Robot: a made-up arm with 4 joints.
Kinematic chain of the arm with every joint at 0, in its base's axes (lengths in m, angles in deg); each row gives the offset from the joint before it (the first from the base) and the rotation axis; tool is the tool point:
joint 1: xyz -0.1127 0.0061 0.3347 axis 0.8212 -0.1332 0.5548
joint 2: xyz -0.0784 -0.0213 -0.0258 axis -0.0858 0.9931 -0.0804
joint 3: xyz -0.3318 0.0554 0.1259 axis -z
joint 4: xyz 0.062 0.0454 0 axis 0.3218 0.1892 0.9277
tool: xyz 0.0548 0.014 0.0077
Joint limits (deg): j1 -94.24..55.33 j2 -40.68..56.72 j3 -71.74..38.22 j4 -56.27..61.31
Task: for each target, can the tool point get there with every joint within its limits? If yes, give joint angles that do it. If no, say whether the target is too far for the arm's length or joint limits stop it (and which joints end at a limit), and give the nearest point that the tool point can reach.
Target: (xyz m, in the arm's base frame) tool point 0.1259 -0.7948 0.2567
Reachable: no: too far | nearest point -0.2193 -0.2236 0.4656 | short by 0.699 m
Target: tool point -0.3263 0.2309 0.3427
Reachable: yes | joints -53.20 -6.50 19.92 -2.08
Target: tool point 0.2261 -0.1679 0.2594
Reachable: no: joint limits stop it (at a limit: joint 1, joint 2) | nearest point 0.0144 0.2080 0.2586 | short by 0.431 m
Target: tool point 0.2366 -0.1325 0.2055
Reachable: no: joint limits stop it (at a limit: joint 1, joint 2) | nearest point 0.0218 0.2132 0.2442 | short by 0.409 m
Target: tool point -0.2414 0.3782 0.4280
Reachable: yes | joints -41.19 33.09 -36.63 48.88
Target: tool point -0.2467 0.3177 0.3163
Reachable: yes | joints -57.08 11.91 -7.70 19.34
